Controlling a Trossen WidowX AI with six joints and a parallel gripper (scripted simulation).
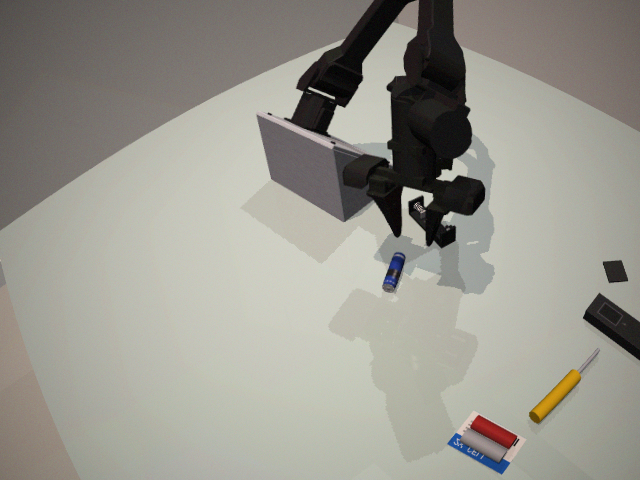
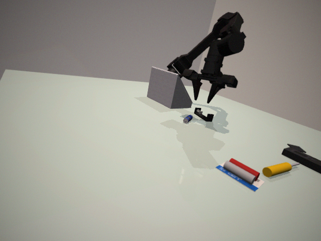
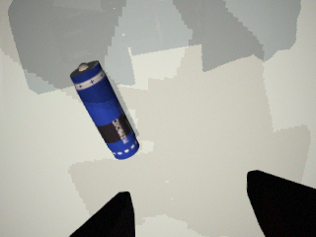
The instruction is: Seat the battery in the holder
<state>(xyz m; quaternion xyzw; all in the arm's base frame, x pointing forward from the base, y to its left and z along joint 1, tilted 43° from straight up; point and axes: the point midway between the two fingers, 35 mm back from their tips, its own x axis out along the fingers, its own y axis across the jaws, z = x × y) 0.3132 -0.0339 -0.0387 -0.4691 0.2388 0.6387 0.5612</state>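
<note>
Right now my gripper tip is 8 cm above the battery, 3 cm past it and 1 cm to the left of it. The rest, counted from my gripper tip: black square 26 cm to the left, 24 cm ahead, 9 cm below; then black remote 33 cm ahead, 16 cm to the left, 7 cm below; then yellow screwdriver 30 cm ahead, 8 cm below, 3 cm to the left.
</note>
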